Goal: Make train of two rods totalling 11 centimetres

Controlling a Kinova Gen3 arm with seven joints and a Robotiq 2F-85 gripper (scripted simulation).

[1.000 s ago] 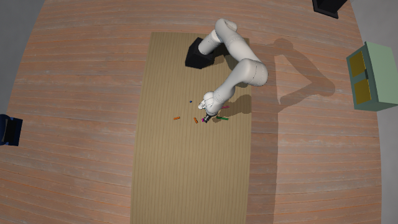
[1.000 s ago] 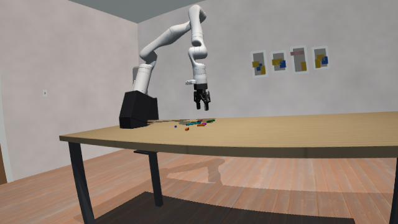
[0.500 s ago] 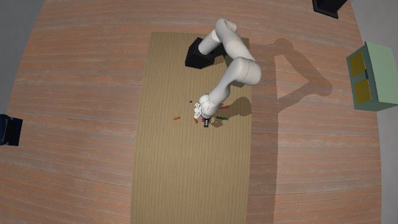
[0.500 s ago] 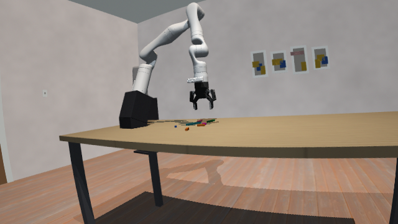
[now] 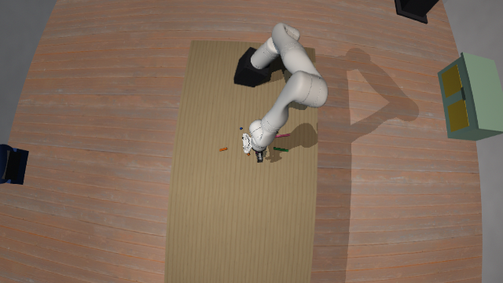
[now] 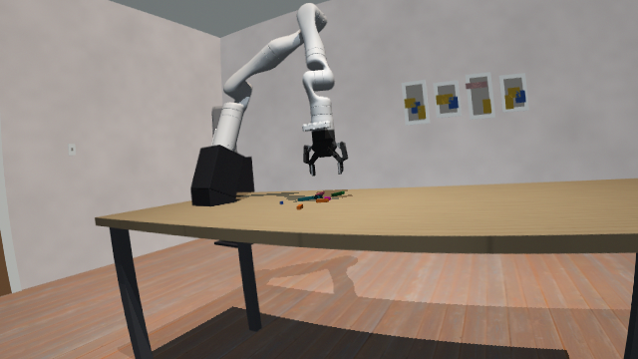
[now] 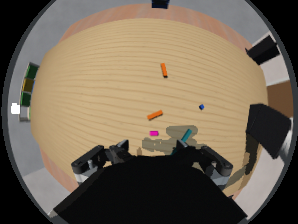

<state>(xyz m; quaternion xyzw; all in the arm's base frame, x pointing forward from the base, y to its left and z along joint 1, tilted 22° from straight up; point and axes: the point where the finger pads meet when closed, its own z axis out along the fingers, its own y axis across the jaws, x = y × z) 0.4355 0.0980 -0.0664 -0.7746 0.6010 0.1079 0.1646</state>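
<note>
The magenta rod is 10 mm to the right of my hand and 80 mm below it. Also, from my hand: turquoise rod: 80 mm behind, 10 mm to the left, 80 mm below; green rod: 30 mm behind, 120 mm to the left, 80 mm below; blue rod: 110 mm behind, 110 mm to the right, 80 mm below.
</note>
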